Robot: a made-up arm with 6 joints. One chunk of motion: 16 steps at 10 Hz.
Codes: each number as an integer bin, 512 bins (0 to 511) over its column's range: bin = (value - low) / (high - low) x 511, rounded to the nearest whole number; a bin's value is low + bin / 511 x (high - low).
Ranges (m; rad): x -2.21..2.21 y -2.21..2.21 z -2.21..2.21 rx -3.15..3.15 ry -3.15..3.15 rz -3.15..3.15
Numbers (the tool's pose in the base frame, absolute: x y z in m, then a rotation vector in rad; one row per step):
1: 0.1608 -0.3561 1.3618 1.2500 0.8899 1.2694
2: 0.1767 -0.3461 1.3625 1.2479 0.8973 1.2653
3: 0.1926 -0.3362 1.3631 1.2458 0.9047 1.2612
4: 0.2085 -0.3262 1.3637 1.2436 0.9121 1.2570
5: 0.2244 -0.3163 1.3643 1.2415 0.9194 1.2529
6: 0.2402 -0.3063 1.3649 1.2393 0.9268 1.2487
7: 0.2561 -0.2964 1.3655 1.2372 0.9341 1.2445
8: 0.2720 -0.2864 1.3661 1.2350 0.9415 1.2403
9: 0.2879 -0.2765 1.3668 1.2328 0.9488 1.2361
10: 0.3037 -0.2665 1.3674 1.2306 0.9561 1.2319
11: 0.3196 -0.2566 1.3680 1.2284 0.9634 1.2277
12: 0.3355 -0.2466 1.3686 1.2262 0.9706 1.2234
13: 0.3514 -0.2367 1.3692 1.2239 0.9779 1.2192
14: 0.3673 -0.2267 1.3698 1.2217 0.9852 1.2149
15: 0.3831 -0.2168 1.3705 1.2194 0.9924 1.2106
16: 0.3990 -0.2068 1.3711 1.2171 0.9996 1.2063
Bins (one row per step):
1: 274 214 413 357 328 358
2: 276 215 413 357 328 358
3: 278 217 413 357 329 358
4: 280 218 413 356 329 357
5: 281 219 413 356 330 357
6: 283 220 413 356 331 357
7: 285 221 413 356 331 356
8: 287 222 413 356 332 356
9: 289 224 414 355 332 356
10: 291 225 414 355 333 355
11: 292 226 414 355 334 355
12: 294 227 414 355 334 355
13: 296 228 414 355 335 354
14: 298 229 414 355 335 354
15: 300 230 414 354 336 354
16: 302 232 414 354 337 353

